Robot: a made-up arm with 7 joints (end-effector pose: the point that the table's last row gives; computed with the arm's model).
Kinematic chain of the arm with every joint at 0, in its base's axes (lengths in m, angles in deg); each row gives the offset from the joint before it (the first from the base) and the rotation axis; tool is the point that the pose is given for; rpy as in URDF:
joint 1: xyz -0.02 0 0.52 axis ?
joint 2: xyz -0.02 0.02 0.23 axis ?
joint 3: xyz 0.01 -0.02 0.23 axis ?
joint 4: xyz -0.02 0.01 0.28 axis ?
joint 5: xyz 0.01 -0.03 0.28 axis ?
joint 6: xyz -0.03 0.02 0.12 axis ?
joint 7: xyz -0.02 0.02 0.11 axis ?
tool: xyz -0.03 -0.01 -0.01 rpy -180 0 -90
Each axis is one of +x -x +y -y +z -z.
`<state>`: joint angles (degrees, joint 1 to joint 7).
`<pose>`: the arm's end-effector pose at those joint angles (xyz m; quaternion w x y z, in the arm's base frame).
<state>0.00 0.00 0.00 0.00 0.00 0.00 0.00</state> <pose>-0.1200 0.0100 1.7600 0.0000 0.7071 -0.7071 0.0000</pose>
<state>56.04 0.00 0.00 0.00 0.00 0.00 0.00</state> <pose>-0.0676 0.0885 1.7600 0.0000 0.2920 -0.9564 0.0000</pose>
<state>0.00 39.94 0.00 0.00 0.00 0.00 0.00</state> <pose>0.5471 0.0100 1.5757 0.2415 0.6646 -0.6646 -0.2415</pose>
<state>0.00 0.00 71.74 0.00 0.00 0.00 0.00</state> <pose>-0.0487 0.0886 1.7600 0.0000 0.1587 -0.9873 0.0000</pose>
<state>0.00 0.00 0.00 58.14 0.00 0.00 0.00</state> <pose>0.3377 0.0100 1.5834 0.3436 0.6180 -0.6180 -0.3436</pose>
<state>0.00 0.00 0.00 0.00 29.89 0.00 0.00</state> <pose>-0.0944 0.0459 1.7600 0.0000 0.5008 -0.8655 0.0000</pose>
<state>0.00 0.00 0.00 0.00 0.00 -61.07 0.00</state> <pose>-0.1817 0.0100 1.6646 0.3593 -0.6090 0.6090 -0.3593</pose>
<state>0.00 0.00 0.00 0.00 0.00 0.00 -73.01</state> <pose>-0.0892 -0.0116 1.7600 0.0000 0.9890 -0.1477 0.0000</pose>
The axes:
joint 1: -z
joint 2: +y
joint 3: -z
joint 4: +y
joint 5: -z
joint 6: +y
joint 7: -z

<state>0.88 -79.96 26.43 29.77 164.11 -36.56 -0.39</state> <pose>-0.8079 -0.1456 1.1878 0.0084 0.6752 0.7148 0.1820</pose>
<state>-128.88 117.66 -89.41 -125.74 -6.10 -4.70 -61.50</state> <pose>0.2075 0.3430 0.6474 0.2234 -0.7364 -0.3283 0.5477</pose>
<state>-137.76 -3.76 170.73 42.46 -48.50 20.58 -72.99</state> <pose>0.2803 -0.2364 1.6105 0.1635 -0.8600 -0.0438 0.4814</pose>
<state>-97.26 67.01 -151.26 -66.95 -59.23 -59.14 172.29</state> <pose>0.0405 0.7335 0.5513 0.8957 -0.0146 0.1923 -0.4007</pose>
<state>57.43 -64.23 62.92 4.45 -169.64 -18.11 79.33</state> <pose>-0.6372 0.6996 1.1488 0.1781 -0.5160 0.6998 -0.4607</pose>
